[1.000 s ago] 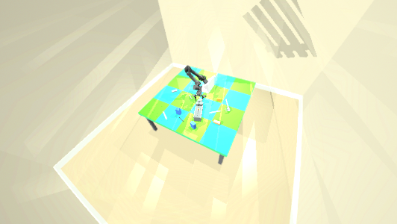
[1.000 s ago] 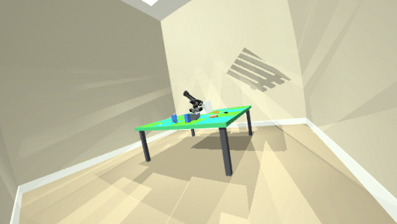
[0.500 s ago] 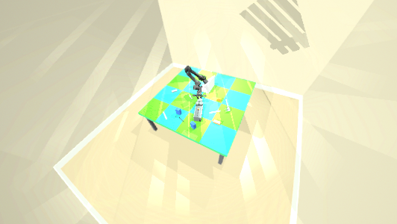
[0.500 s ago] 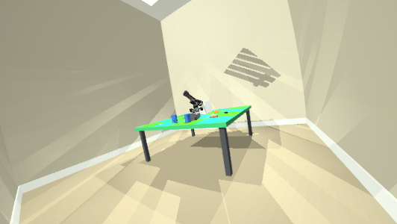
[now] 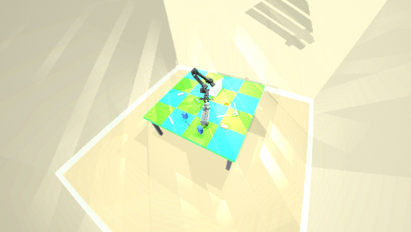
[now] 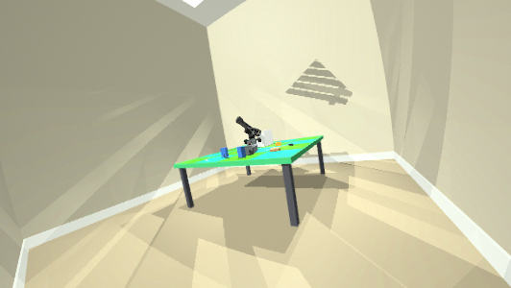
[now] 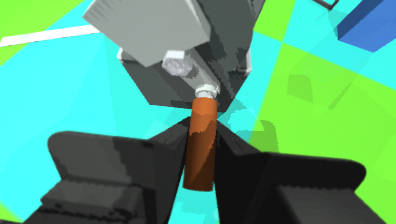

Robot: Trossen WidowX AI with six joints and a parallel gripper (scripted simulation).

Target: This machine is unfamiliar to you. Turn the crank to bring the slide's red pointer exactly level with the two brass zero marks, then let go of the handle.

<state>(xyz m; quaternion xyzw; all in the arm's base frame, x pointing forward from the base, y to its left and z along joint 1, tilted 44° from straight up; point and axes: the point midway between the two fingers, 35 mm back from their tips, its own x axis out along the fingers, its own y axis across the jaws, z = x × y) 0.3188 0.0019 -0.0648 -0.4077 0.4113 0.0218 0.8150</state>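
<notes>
Now: the red pointer 15 cm ahead of my gripper tip, 8 cm to the left of it and 4 cm above it. From my gripper tip the other things lie so: orange piece 22 cm to the left, 18 cm behind, 2 cm below; then crank handle 2 cm behind, 2 cm above, 1 cm to the right; then black L-shaped key 33 cm ahead, 9 cm to the right, 3 cm below.
</notes>
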